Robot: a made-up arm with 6 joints.
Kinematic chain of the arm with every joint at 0, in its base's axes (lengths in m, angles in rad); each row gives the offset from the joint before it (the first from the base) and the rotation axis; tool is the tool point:
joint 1: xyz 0 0 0.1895 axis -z
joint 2: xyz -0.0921 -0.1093 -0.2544 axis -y
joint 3: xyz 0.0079 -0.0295 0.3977 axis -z
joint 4: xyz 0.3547 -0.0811 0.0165 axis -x
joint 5: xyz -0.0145 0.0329 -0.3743 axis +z
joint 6: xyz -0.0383 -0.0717 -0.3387 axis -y
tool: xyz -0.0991 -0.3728 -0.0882
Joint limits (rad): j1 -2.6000..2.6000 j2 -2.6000..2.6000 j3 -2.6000..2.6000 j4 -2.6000..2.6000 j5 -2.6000..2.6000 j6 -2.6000..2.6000
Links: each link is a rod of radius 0.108 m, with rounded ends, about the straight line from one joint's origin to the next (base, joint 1, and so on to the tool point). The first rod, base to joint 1, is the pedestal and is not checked.
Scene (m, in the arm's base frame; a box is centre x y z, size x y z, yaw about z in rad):
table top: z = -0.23
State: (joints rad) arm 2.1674 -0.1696 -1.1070 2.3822 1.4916 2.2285
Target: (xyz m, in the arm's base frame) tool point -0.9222 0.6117 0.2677
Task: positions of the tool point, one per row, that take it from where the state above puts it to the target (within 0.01 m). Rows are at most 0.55 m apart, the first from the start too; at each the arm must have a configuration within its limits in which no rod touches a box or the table.
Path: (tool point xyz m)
1: -0.7440 -0.7481 0.5775
2: -1.0210 -0.3335 0.5075
3: -1.0815 0.1633 0.4103
4: -0.9222 0.6117 0.2678

